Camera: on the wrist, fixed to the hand. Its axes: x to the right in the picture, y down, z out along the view.
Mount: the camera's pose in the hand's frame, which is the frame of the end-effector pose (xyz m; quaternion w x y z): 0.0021 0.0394 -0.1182 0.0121 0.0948 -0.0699 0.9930
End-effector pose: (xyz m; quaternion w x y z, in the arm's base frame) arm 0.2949 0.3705 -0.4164 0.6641 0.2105 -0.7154 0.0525
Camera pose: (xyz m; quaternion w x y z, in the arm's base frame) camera 0.3899 0.4476 -0.3930 0.1141 0.6412 0.2591 -0.7132
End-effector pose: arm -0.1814 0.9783 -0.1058 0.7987 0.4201 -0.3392 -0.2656
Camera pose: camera -0.0842 1.0548 -0.1209 0.2099 -0.2746 -0.5023 0.7927
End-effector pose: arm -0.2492 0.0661 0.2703 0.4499 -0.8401 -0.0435 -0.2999
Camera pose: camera -0.2889 -0.0500 0.2918 0.3798 -0.0317 0.7738 0.5059
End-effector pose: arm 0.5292 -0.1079 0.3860 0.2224 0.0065 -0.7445 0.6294
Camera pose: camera 0.5541 0.0120 0.3628 0.6750 0.6741 -0.0287 -0.2986
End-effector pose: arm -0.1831 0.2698 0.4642 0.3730 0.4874 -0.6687 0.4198
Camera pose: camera -0.2110 0.3852 0.5020 0.5053 0.5934 0.4783 -0.4048
